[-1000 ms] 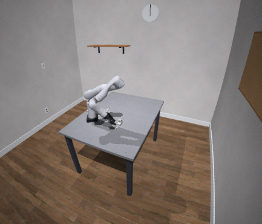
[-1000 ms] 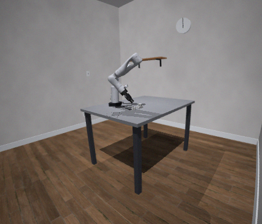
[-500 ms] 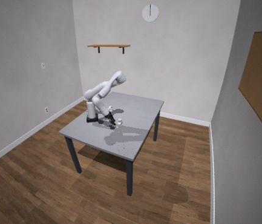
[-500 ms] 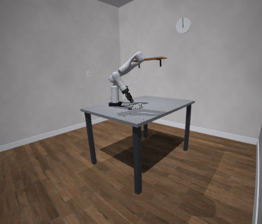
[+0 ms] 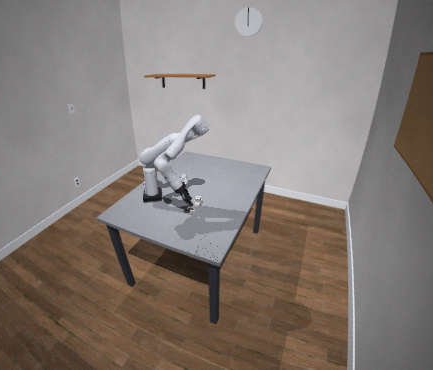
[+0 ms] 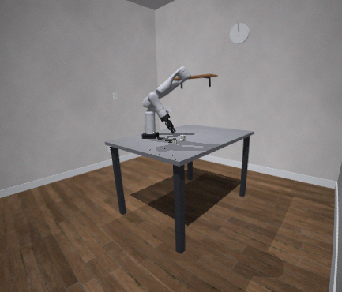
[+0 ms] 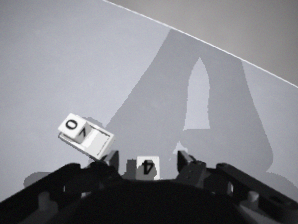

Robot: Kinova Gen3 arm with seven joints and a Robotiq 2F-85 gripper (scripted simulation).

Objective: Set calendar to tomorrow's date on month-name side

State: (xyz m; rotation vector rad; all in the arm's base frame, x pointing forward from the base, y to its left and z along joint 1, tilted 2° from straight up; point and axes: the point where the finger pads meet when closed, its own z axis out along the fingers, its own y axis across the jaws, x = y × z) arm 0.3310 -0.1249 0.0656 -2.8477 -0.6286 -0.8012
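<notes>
Right now the white digit cube is 1 cm ahead of my hand and 8 cm below it. Round my hand: calendar tray (1 cm ahead, 11 cm to the left, 9 cm below).
</notes>
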